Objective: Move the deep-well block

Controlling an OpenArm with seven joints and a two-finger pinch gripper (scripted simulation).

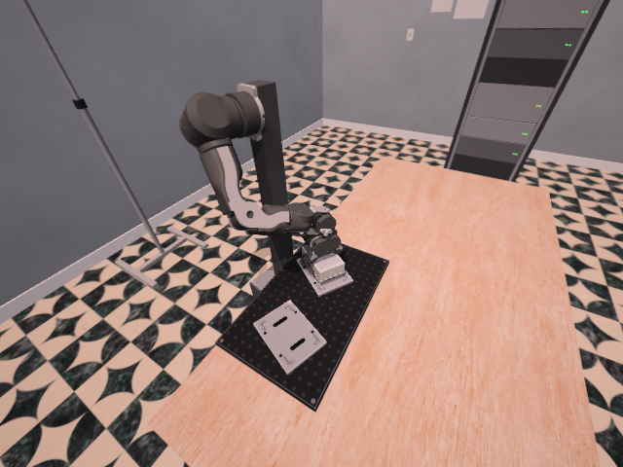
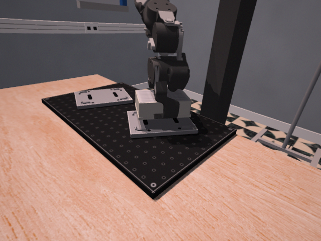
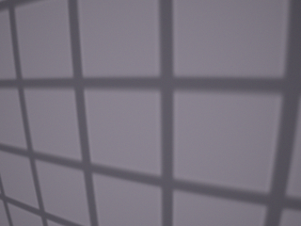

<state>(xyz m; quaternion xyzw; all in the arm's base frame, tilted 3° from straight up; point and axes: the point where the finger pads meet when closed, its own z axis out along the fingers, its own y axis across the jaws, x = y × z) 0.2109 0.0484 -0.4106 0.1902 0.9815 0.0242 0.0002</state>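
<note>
The plate nest N2 lies 4 cm below my hand. Round my hand: white deep-well block (1 cm above); A1 mark (16 cm to the right, 3 cm below, 1 cm ahead); plate nest N1 (22 cm to the right, 7 cm ahead, 4 cm below).
</note>
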